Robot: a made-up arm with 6 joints. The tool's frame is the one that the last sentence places.
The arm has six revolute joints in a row. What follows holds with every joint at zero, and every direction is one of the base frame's.
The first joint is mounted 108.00 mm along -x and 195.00 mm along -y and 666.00 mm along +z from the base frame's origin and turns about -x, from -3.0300 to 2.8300 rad.
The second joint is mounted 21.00 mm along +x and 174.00 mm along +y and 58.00 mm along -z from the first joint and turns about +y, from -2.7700 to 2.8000 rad.
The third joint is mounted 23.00 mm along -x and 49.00 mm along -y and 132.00 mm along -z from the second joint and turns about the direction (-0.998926, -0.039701, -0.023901), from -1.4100 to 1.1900 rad.
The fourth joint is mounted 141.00 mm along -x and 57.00 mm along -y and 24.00 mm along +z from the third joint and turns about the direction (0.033, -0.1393, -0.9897), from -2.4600 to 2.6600 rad.
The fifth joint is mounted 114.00 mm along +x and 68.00 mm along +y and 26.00 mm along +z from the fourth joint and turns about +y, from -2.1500 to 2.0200 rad.
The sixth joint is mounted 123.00 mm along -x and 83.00 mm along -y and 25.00 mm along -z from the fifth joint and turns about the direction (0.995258, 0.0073, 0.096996), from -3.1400 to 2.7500 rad.
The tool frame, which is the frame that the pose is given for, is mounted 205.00 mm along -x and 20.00 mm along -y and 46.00 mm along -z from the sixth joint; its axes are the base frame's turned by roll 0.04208, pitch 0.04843 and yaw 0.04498 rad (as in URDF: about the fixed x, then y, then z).
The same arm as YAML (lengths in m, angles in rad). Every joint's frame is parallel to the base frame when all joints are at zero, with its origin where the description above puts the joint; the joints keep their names.
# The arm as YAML. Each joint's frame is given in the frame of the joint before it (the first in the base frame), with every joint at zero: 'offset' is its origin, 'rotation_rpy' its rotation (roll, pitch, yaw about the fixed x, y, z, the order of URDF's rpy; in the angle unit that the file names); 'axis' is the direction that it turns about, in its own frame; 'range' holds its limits. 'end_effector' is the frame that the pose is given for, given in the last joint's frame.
length_unit: m
angle_unit: rad
chain:
  - id: joint 1
    offset: [-0.108, -0.195, 0.666]
    rotation_rpy: [0.0, 0.0, 0.0]
    axis: "-x"
    range: [-3.03, 2.83]
  - id: joint 2
    offset: [0.021, 0.174, -0.058]
    rotation_rpy: [0.0, 0.0, 0.0]
    axis: "+y"
    range: [-2.77, 2.8]
  - id: joint 3
    offset: [-0.023, -0.049, -0.132]
    rotation_rpy: [0.0, 0.0, 0.0]
    axis: [-0.998926, -0.039701, -0.023901]
    range: [-1.41, 1.19]
  - id: joint 4
    offset: [-0.141, -0.057, 0.024]
    rotation_rpy: [0.0, 0.0, 0.0]
    axis: [0.033, -0.1393, -0.9897]
    range: [-2.46, 2.66]
  - id: joint 5
    offset: [0.114, 0.068, 0.026]
    rotation_rpy: [0.0, 0.0, 0.0]
    axis: "+y"
    range: [-2.15, 2.02]
  - id: joint 6
    offset: [-0.123, -0.083, -0.025]
    rotation_rpy: [0.0, 0.0, 0.0]
    axis: [0.995258, 0.0073, 0.096996]
    range: [-3.14, 2.75]
end_effector:
  offset: [-0.205, -0.02, -0.046]
  rotation_rpy: [0.0421, 0.0484, 0.045]

